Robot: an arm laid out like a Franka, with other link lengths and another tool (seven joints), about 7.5 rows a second.
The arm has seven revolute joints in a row. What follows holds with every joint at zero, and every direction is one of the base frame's. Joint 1 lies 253.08 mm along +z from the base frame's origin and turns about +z. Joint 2 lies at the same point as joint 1 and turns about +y. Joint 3 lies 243.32 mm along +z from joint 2 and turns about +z. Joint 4 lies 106.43 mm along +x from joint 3 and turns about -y. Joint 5 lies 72.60 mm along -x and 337.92 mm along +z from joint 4 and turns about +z. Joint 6 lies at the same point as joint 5 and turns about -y. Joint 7 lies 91.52 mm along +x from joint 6 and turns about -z. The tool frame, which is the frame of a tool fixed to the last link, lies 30.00 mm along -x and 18.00 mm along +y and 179.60 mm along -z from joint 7; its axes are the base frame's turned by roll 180.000, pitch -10.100 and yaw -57.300 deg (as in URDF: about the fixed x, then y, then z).
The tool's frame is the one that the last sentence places.
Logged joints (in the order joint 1, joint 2, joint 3, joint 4, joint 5, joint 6, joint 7), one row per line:
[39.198, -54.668, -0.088, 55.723, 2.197, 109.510, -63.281]
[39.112, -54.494, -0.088, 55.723, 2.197, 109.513, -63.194]
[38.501, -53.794, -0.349, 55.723, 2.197, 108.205, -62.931]
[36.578, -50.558, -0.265, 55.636, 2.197, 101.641, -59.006]
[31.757, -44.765, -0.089, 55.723, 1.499, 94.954, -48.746]
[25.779, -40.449, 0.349, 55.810, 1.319, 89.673, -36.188]
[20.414, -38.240, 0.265, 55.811, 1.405, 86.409, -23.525]
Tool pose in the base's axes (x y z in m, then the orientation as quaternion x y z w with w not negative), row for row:
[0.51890, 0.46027, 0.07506, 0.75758, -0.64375, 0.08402, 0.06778]
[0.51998, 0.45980, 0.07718, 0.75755, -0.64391, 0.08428, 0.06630]
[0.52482, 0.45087, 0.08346, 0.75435, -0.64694, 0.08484, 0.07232]
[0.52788, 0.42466, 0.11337, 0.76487, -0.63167, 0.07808, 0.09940]
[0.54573, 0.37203, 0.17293, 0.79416, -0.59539, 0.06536, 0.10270]
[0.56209, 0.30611, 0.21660, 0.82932, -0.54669, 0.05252, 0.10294]
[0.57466, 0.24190, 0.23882, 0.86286, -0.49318, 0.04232, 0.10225]
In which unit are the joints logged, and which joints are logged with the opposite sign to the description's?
The joints are logged in degrees. Opposite sign: joint 2, joint 4, joint 5, joint 7.
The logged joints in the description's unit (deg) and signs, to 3 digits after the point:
[39.198, 54.668, -0.088, -55.723, -2.197, 109.510, 63.281]
[39.112, 54.494, -0.088, -55.723, -2.197, 109.513, 63.194]
[38.501, 53.794, -0.349, -55.723, -2.197, 108.205, 62.931]
[36.578, 50.558, -0.265, -55.636, -2.197, 101.641, 59.006]
[31.757, 44.765, -0.089, -55.723, -1.499, 94.954, 48.746]
[25.779, 40.449, 0.349, -55.810, -1.319, 89.673, 36.188]
[20.414, 38.240, 0.265, -55.811, -1.405, 86.409, 23.525]

